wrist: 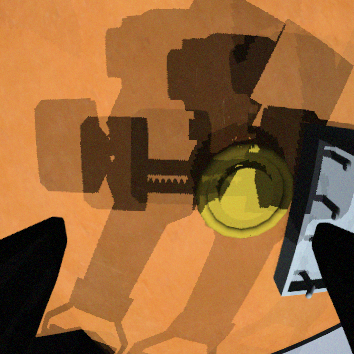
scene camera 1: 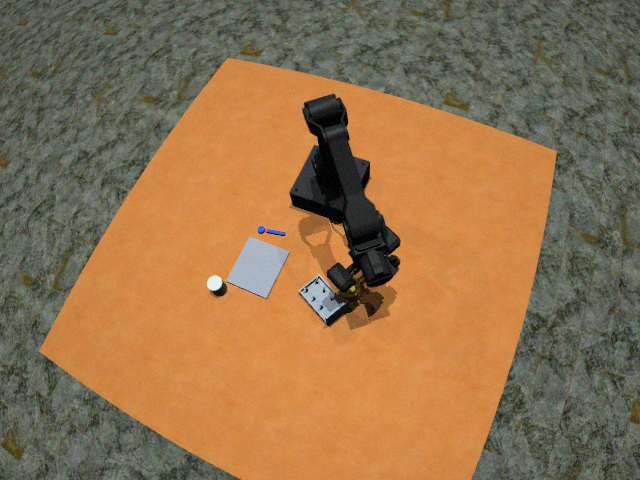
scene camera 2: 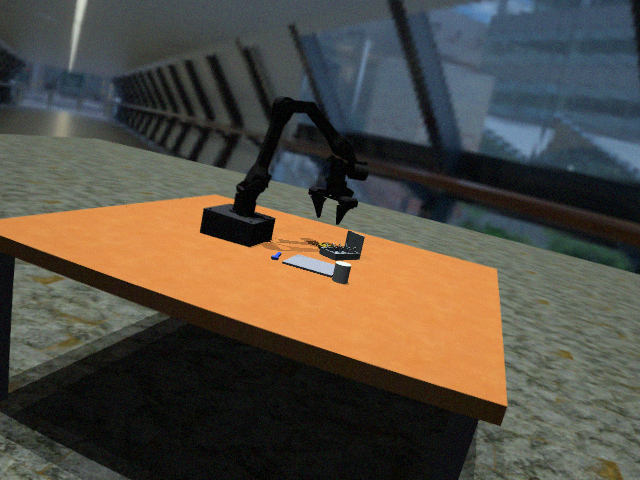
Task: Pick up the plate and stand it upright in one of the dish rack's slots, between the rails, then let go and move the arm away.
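The yellow round plate [scene camera 1: 351, 289] [wrist: 243, 191] lies flat on the orange table, close beside a long side of the dish rack; I cannot tell whether they touch. The grey dish rack [scene camera 1: 316, 290] [scene camera 2: 354, 241] [wrist: 296, 225] has short pegs and a raised panel at one end. My gripper [scene camera 2: 328, 220] [wrist: 194, 235] is open and empty, high above the table. In the wrist view the plate shows beyond the fingertips, nearer the right finger, which covers part of the rack. In scene camera 1 the arm hides part of the plate and the gap between the fingers.
A flat light-grey board [scene camera 1: 258, 267] [scene camera 2: 310, 264] [wrist: 330, 344] lies beside the rack. A white-topped cylinder [scene camera 1: 214, 283] [scene camera 2: 341, 273] stands at the board's far side from the arm. A small blue utensil [scene camera 1: 275, 231] [scene camera 2: 276, 255] lies near the board, towards the arm's base [scene camera 2: 236, 224].
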